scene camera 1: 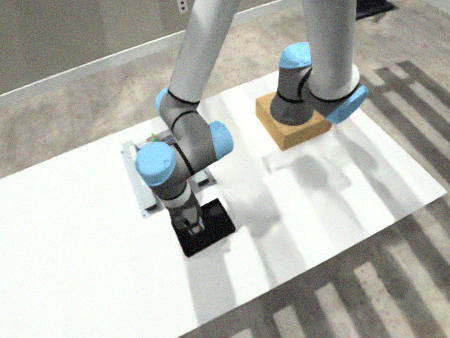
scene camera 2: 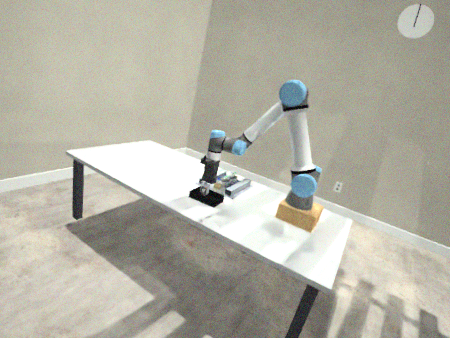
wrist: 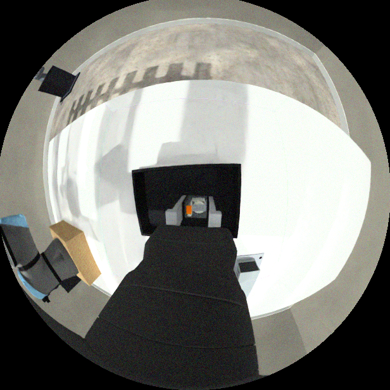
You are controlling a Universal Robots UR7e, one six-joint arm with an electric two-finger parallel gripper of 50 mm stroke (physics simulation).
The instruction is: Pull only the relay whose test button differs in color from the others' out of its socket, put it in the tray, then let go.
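Frame: origin at the arm's base, x ahead, y left, z up, level; millimetres.
Seen in the pictures: gripper, fingertip midpoint: (scene camera 1: 197, 229) (scene camera 2: 204, 193); arm's base, origin of the base link: (scene camera 1: 291, 110) (scene camera 2: 298, 203).
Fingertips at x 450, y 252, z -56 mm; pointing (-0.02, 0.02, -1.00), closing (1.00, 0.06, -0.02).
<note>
Offsets run from my fingertips to a thing's top centre. "*": to the spot under its first point. Level surfaces: height alone.
My gripper (scene camera 1: 196, 229) (scene camera 2: 204, 189) (wrist: 197, 202) is shut on a relay (wrist: 199, 205) with an orange test button, seen between the two fingers in the wrist view. The black tray @[dz +5, dx -19, dy -4 mm] (scene camera 1: 220, 233) (scene camera 2: 210, 201) (wrist: 235, 175) is right under the gripper, and the relay is over or inside its walls; its height above the tray floor is hard to tell. The panel with the sockets (scene camera 1: 135, 181) (scene camera 2: 239, 188) (wrist: 251, 280) lies beside the tray, partly hidden by the arm in scene camera 1. The other relays are too small or hidden to tell their button colors.
The arm's base stands on a wooden block (scene camera 1: 300, 136) (scene camera 2: 299, 217) (wrist: 82, 252) on the white table @[dz -31 mm] (scene camera 1: 75, 240) (scene camera 2: 135, 165) (wrist: 300, 190). The panel's raised grey rails stand near the tray. Small green and blue parts @[* dz +34, dx +34, dy -376 mm] (scene camera 1: 154, 136) show on the panel.
</note>
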